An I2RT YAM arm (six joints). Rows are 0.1 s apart.
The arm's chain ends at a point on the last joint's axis. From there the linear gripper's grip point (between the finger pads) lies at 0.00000 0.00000 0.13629 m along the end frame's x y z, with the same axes.
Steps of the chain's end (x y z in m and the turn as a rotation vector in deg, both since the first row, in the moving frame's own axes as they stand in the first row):
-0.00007, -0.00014, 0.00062, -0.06, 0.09, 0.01
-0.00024, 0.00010, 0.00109, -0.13, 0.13, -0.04
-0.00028, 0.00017, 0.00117, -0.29, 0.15, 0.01
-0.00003, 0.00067, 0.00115, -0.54, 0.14, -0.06
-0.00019, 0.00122, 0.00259, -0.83, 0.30, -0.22
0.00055, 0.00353, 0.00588, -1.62, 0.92, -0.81
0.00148, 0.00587, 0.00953, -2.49, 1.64, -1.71
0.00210, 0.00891, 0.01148, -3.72, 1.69, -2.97
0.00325, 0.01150, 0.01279, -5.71, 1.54, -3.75
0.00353, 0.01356, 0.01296, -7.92, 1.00, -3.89
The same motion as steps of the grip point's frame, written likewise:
0.00014, 0.00000, 0.00062, -0.06, 0.09, 0.01
0.00007, 0.00041, 0.00109, -0.13, 0.13, -0.04
0.00008, 0.00086, 0.00117, -0.29, 0.15, 0.01
0.00030, 0.00195, 0.00114, -0.54, 0.14, -0.06
0.00053, 0.00319, 0.00257, -0.83, 0.30, -0.22
0.00277, 0.00737, 0.00581, -1.62, 0.92, -0.81
0.00547, 0.01173, 0.00935, -2.49, 1.64, -1.71
0.00634, 0.01764, 0.01113, -3.72, 1.69, -2.97
0.00735, 0.02493, 0.01206, -5.71, 1.54, -3.75
0.00654, 0.03224, 0.01164, -7.92, 1.00, -3.89

